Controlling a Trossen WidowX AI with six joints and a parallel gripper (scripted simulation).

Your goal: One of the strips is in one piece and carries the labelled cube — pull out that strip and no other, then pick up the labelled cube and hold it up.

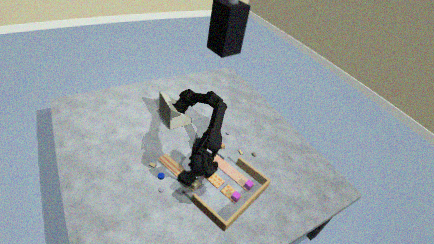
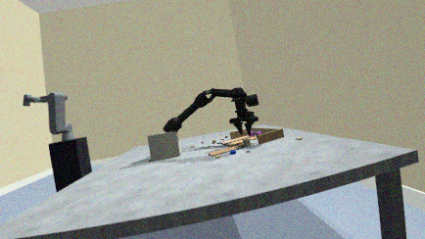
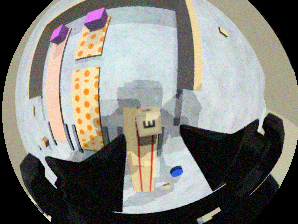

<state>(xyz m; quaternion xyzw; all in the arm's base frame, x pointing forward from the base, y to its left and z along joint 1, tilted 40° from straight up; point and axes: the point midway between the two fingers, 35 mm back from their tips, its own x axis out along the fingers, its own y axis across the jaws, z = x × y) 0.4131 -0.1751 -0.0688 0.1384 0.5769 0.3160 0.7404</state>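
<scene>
My gripper tip is 4 cm above the labelled cube. Round my gripper tip: blue disc 13 cm behind, 10 cm to the right, 6 cm below.
</scene>
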